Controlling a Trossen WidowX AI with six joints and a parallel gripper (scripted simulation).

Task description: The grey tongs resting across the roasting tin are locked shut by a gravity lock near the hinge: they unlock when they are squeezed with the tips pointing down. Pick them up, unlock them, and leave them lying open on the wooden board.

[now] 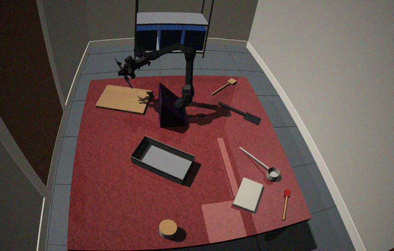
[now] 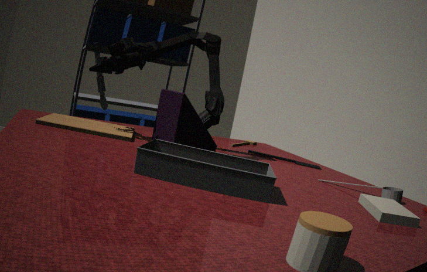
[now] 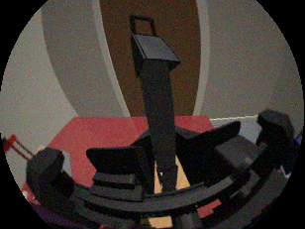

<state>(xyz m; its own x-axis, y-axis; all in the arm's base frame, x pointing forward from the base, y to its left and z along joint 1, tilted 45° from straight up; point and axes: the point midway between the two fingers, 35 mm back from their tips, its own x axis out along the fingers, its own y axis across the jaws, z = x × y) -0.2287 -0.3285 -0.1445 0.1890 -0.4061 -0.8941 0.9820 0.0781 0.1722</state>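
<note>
The wooden board is 10 mm ahead of my gripper tip, 30 mm to the left of it and 200 mm below it. From my gripper tip the other things lie so: lidded canister (970 mm ahead, 170 mm to the left, 180 mm below); then roasting tin (560 mm ahead, 220 mm to the left, 180 mm below); then black spatula (240 mm ahead, 820 mm to the left, 210 mm below).
</note>
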